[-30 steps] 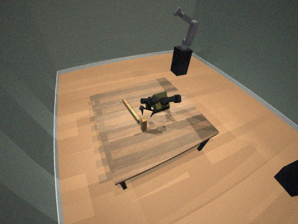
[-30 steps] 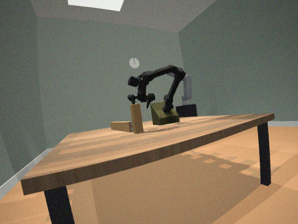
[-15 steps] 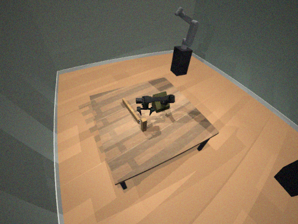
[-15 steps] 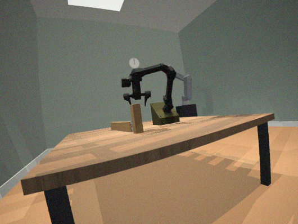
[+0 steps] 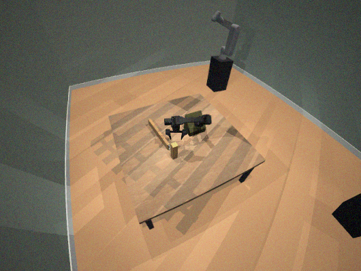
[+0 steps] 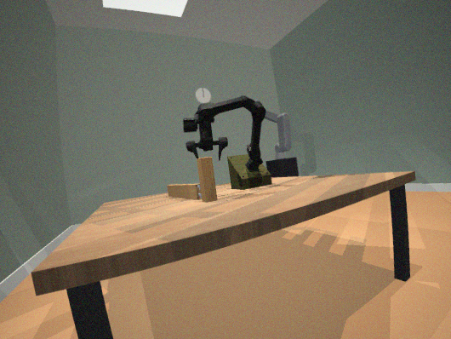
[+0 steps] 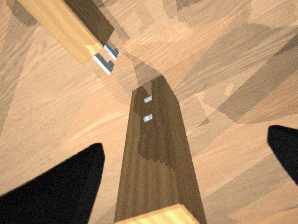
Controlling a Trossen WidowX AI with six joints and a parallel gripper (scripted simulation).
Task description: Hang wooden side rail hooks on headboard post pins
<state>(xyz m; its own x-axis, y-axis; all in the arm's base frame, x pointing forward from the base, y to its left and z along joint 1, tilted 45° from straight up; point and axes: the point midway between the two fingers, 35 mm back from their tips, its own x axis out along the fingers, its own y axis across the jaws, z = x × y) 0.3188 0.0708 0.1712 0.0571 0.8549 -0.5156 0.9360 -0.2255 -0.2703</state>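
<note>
The headboard post lies 40 mm ahead of my gripper tip, 50 mm to the left of it and 80 mm below it.
</note>
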